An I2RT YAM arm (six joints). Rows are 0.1 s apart.
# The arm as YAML. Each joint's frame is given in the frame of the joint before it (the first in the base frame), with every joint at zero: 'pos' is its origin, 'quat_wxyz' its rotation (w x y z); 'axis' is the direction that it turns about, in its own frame. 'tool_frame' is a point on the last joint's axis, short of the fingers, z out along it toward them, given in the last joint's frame.
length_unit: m
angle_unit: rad
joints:
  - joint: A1
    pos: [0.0, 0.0, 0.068]
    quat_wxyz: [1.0, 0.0, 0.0, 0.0]
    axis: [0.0, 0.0, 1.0]
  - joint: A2
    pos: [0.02, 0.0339, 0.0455]
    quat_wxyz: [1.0, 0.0, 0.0, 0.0]
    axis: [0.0, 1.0, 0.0]
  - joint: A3
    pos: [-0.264, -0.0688, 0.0]
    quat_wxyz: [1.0, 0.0, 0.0, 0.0]
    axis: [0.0, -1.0, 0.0]
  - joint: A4
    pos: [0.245, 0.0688, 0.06]
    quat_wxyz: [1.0, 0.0, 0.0, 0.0]
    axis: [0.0, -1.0, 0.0]
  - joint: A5
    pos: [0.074, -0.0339, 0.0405]
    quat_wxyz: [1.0, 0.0, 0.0, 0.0]
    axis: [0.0, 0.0, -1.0]
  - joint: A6
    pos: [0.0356, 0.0, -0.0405]
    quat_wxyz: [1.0, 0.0, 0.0, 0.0]
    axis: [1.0, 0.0, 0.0]
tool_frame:
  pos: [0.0, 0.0, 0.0]
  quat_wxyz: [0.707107, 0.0, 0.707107, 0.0]
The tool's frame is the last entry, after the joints.
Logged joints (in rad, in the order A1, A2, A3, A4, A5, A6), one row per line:
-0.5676 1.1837 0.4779 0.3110 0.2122 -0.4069
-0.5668 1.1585 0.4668 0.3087 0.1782 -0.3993
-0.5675 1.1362 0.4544 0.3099 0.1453 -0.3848
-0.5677 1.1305 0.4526 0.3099 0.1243 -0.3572
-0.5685 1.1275 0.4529 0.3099 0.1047 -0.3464
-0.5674 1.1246 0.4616 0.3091 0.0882 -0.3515
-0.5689 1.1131 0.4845 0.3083 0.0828 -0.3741
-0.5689 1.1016 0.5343 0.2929 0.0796 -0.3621
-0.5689 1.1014 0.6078 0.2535 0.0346 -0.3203
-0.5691 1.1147 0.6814 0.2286 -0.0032 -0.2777
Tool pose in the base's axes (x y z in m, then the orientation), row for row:
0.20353 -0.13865 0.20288 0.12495 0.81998 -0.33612 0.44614
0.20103 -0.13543 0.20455 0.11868 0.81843 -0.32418 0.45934
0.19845 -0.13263 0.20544 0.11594 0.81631 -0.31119 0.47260
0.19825 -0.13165 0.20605 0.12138 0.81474 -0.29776 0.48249
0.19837 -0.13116 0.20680 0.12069 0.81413 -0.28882 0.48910
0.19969 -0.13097 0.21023 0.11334 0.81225 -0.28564 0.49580
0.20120 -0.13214 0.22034 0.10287 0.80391 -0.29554 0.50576
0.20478 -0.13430 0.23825 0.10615 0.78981 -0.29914 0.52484
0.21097 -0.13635 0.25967 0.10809 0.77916 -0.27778 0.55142
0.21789 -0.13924 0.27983 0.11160 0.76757 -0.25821 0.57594
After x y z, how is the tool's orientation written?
As a quaternion, x y z w.
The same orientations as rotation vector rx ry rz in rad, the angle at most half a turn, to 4 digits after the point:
0.3095 2.0310 -0.8325
0.2922 2.0152 -0.7982
0.2838 1.9981 -0.7617
0.2958 1.9856 -0.7257
0.2933 1.9783 -0.7018
0.2746 1.9679 -0.6921
0.2482 1.9393 -0.7129
0.2540 1.8897 -0.7157
0.2557 1.8432 -0.6571
0.2613 1.7972 -0.6046

